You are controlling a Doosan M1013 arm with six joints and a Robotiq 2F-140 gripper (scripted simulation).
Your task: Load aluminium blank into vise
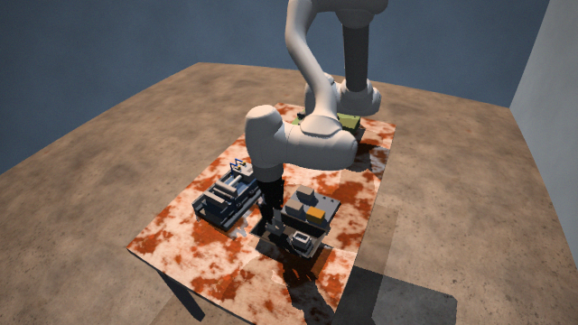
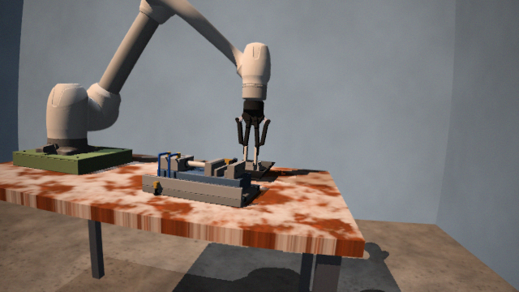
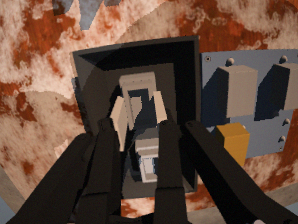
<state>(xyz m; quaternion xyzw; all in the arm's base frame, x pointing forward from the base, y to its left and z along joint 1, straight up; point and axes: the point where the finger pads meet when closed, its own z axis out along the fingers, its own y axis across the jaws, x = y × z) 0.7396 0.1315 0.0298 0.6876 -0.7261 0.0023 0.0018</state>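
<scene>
The aluminium blank is 130 mm behind my hand, 10 mm to the left of it and 60 mm below it. Also, from my hand: brass blank 120 mm behind, 100 mm to the left, 60 mm below; infeed plate 170 mm behind, 60 mm to the left, 80 mm below; vise 90 mm behind, 250 mm to the right, 50 mm below.
</scene>
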